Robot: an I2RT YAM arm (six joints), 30 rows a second.
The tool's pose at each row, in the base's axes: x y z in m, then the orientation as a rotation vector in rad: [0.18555, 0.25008, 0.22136, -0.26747, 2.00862, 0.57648]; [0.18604, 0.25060, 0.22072, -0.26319, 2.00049, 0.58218]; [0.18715, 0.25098, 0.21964, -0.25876, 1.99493, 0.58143]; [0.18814, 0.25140, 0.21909, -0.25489, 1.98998, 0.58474]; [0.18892, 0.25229, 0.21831, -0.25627, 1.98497, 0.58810]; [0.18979, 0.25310, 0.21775, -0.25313, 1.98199, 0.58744]
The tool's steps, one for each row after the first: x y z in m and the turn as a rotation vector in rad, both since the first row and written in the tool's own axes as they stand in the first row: [0.00035, 0.00006, 0.00089, -0.00325, -0.00847, 0.00343]; [0.00077, -0.00038, 0.00236, -0.00156, -0.01496, 0.00468]; [0.00079, -0.00059, 0.00355, -0.00291, -0.02046, 0.00755]; [0.00114, -0.00037, 0.00491, -0.00649, -0.02461, 0.00694]; [0.00124, -0.00020, 0.00621, -0.00509, -0.02831, 0.00802]
